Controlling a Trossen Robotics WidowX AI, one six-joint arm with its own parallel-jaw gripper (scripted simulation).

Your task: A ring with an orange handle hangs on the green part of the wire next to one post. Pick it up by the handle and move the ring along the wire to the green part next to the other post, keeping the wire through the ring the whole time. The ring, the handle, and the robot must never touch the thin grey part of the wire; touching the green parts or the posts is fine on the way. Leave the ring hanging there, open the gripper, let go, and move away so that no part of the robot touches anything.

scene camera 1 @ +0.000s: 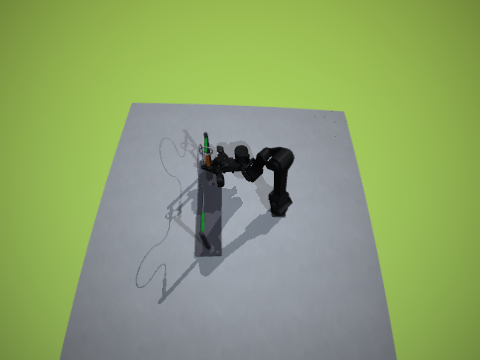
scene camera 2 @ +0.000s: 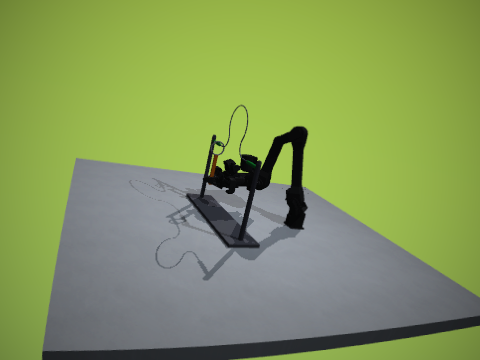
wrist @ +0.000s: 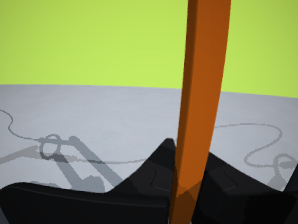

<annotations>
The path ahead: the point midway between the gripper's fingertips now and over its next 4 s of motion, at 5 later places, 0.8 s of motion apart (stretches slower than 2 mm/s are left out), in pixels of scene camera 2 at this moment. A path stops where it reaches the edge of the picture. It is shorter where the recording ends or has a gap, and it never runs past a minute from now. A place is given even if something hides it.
My gripper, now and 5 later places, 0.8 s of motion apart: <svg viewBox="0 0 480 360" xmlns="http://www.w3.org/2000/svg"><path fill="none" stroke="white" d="M203 179L203 174L205 175L207 178L214 179L227 178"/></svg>
</annotations>
